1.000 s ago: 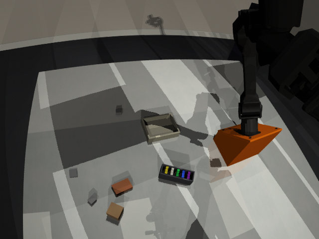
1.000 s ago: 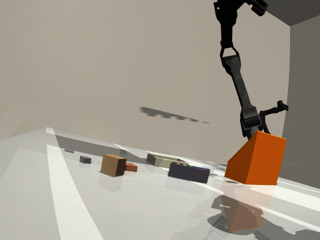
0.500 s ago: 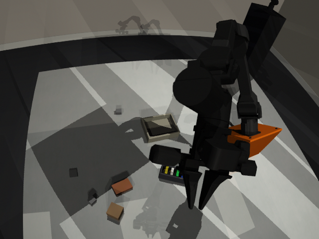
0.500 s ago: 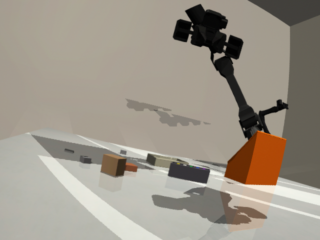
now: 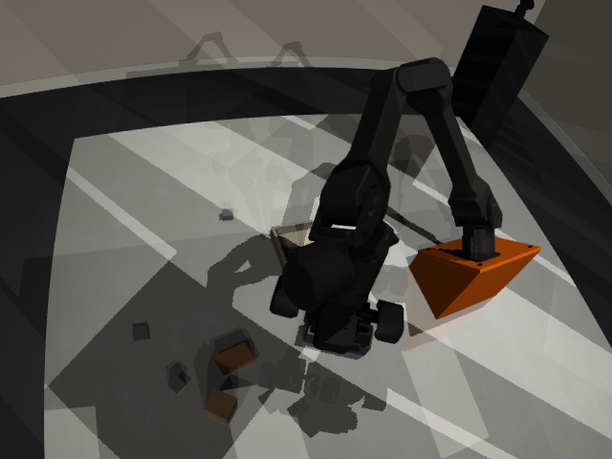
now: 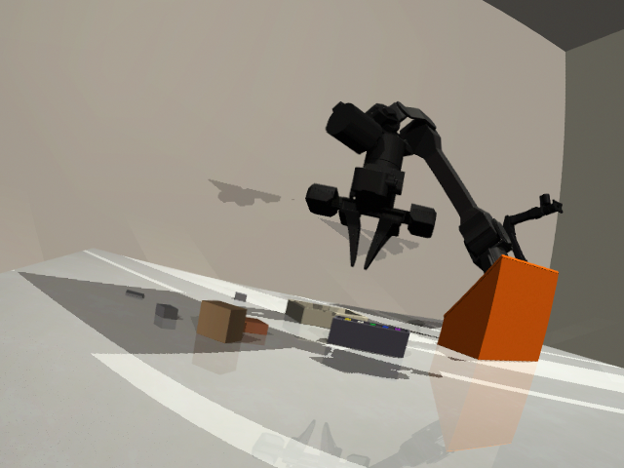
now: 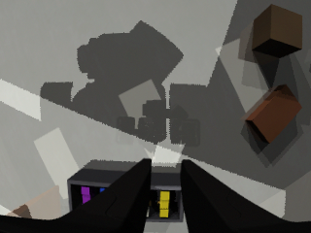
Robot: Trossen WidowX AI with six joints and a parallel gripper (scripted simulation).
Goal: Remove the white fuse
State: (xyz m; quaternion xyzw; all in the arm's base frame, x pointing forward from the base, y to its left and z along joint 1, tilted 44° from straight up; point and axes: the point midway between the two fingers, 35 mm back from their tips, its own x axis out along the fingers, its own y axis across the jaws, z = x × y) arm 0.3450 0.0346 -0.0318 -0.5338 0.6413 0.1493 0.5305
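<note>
My gripper tip is 10 cm above the white fuse, 5 cm to the left of it and 5 cm past it. Round my gripper tip: yellow fuse 10 cm below, 6 cm to the right, 3 cm behind; green fuse 10 cm below, 6 cm behind, 4 cm to the right; blue fuse 10 cm below, 8 cm behind, 3 cm to the right.
</note>
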